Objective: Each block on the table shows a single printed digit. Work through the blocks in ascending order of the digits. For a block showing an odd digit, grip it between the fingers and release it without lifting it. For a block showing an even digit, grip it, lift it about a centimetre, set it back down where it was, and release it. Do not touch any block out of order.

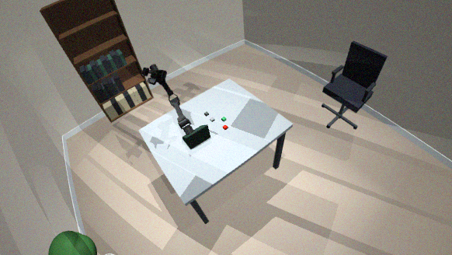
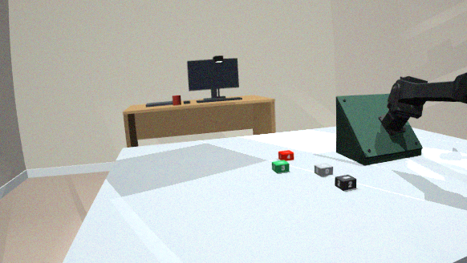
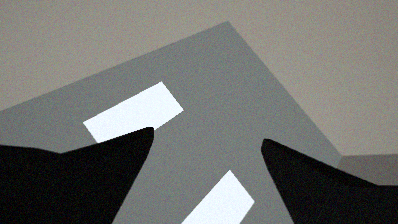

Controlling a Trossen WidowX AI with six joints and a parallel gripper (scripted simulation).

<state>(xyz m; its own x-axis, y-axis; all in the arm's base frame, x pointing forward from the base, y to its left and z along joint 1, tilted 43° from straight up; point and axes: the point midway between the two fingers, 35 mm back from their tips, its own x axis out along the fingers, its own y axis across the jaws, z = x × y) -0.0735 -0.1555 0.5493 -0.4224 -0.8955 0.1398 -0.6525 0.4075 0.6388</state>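
Right now my gripper tip is 30 cm short of the grey block marked 0, 20 cm to the left of it and 61 cm above it. The rest, counted from my gripper tip: black block marked 2: 30 cm ahead, 11 cm to the right, 61 cm below; red block marked 4: 31 cm ahead, 36 cm to the right, 61 cm below; green block marked 3: 37 cm ahead, 28 cm to the right, 61 cm below.
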